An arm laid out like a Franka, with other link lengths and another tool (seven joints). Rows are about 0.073 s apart.
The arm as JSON. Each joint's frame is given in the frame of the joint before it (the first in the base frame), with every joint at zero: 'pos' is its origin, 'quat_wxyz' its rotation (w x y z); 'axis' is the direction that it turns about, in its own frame. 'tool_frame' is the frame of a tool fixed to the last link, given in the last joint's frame.
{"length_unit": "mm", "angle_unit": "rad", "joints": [
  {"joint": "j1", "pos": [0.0, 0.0, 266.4], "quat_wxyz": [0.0, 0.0, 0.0, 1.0], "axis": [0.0, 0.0, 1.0]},
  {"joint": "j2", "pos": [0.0, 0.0, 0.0], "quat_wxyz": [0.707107, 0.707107, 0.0, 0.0], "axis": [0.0, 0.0, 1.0]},
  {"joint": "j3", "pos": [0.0, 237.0, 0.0], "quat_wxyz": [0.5, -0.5, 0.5, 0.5], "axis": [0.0, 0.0, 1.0]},
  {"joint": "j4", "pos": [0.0, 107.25, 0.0], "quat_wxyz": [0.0, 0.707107, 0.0, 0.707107], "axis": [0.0, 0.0, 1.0]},
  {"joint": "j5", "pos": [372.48, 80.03, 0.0], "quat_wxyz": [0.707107, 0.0, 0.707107, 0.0], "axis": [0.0, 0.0, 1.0]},
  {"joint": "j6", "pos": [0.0, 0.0, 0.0], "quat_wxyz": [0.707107, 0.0, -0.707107, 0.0], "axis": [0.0, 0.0, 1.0]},
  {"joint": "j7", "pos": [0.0, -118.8, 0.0], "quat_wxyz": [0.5, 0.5, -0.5, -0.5], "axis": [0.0, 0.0, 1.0]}
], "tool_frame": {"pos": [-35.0, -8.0, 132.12], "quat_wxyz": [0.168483, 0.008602, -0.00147, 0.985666]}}
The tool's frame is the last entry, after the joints.
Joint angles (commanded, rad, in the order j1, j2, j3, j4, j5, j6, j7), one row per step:
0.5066, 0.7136, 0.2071, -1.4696, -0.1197, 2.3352, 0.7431
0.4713, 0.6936, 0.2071, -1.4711, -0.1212, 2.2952, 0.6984
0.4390, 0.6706, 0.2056, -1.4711, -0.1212, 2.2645, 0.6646
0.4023, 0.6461, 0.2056, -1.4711, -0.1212, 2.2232, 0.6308
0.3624, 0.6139, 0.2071, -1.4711, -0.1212, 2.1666, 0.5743
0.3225, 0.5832, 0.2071, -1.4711, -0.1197, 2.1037, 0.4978
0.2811, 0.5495, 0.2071, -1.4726, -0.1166, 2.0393, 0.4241
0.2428, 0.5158, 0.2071, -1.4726, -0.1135, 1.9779, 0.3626
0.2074, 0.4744, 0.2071, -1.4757, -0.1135, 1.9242, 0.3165
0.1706, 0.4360, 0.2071, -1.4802, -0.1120, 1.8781, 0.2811
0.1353, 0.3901, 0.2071, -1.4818, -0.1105, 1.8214, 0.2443
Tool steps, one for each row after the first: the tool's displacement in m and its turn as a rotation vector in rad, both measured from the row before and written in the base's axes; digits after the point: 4 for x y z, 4 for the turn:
0.0144, -0.0222, 0.0081, -0.0230, 0.0072, 0.0112
0.0143, -0.0205, 0.0119, -0.0132, -0.0010, 0.0008
0.0137, -0.0235, 0.0120, -0.0179, 0.0074, -0.0023
0.0121, -0.0267, 0.0157, -0.0241, 0.0126, 0.0184
0.0099, -0.0292, 0.0141, -0.0272, 0.0208, 0.0363
0.0083, -0.0305, 0.0155, -0.0235, 0.0241, 0.0313
0.0061, -0.0283, 0.0167, -0.0184, 0.0226, 0.0219
0.0042, -0.0260, 0.0210, -0.0152, 0.0113, 0.0106
0.0033, -0.0261, 0.0189, -0.0112, 0.0100, -0.0022
0.0004, -0.0258, 0.0240, -0.0122, 0.0106, -0.0002

